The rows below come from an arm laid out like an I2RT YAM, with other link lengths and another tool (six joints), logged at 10 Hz.
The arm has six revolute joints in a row. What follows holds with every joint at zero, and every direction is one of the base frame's. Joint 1 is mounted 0.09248 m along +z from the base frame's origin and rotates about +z. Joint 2 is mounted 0.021 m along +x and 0.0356 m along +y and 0.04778 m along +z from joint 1 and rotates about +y. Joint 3 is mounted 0.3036 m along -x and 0.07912 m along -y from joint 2 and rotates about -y. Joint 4 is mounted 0.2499 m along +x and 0.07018 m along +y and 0.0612 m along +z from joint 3 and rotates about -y. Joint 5 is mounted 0.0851 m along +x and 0.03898 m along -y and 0.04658 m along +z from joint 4 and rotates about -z. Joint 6 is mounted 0.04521 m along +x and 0.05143 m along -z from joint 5 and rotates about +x. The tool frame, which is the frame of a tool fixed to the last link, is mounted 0.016 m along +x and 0.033 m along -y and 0.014 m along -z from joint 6; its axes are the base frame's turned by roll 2.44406, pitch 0.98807 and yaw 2.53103 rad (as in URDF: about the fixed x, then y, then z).
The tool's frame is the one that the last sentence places.
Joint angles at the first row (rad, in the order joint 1, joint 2, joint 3, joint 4, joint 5, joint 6):
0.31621, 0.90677, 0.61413, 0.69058, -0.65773, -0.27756
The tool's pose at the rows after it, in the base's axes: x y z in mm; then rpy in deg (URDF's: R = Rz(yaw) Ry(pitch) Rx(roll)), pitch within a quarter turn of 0, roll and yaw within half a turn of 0:
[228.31 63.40 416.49 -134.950 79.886 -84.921]
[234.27 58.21 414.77 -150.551 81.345 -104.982]
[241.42 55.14 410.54 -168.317 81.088 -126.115]
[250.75 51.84 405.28 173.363 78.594 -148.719]
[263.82 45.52 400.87 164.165 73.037 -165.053]
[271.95 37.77 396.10 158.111 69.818 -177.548]
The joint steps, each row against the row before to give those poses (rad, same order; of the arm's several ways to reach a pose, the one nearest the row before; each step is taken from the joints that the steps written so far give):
-0.00902, -0.00322, -0.00971, 0.01760, 0.07971, 0.01665
-0.00213, 0.01080, 0.01292, -0.02947, 0.08866, 0.00769
-0.00148, 0.01943, 0.01063, -0.02612, 0.06715, 0.00595
0.00013, 0.02595, 0.02489, -0.05937, 0.08589, 0.00658
-0.00442, 0.04003, 0.05781, -0.11834, 0.12804, -0.00072
-0.00899, 0.03131, 0.02599, -0.04196, 0.11408, 0.02346

